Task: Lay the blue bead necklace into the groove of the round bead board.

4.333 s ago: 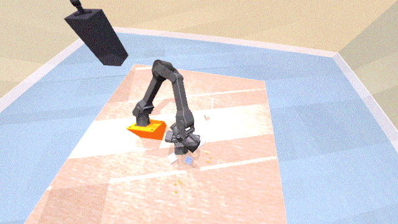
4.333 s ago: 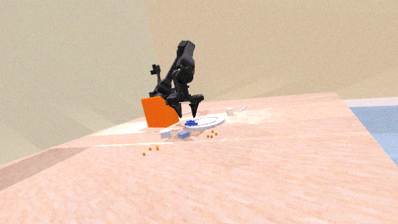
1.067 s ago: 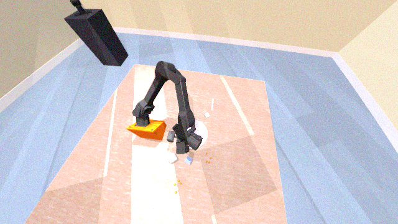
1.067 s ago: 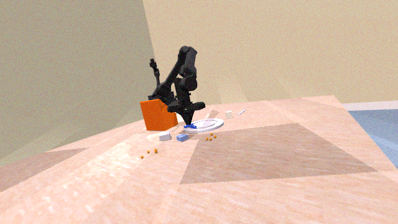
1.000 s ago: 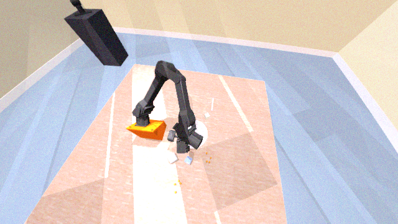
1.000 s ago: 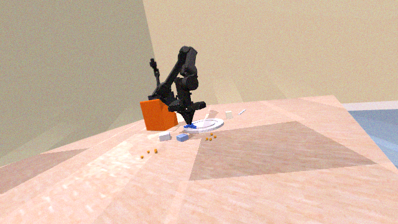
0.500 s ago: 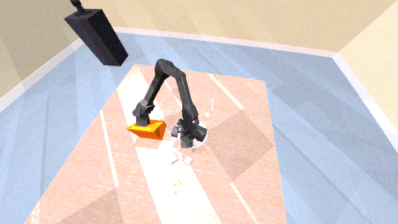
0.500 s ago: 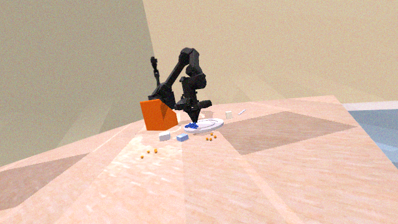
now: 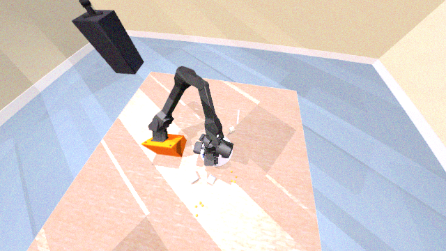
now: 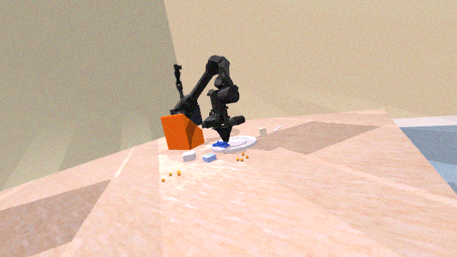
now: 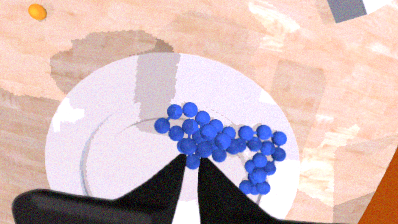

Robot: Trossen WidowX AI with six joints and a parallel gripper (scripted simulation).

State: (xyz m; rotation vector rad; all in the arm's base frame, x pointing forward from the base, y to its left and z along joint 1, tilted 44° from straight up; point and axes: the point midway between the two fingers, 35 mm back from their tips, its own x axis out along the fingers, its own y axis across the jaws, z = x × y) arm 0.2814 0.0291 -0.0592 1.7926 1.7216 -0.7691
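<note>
Right now the round white bead board is 4 cm to the left of my gripper tip, 1 cm below it and 1 cm ahead of it. Also, from my gripper tip: white block (13 cm to the right, 9 cm behind, 1 cm below); light blue cube (13 cm to the right, 1 cm below, 1 cm ahead); beige cube (17 cm to the left, 10 cm ahead, 1 cm below).
</note>
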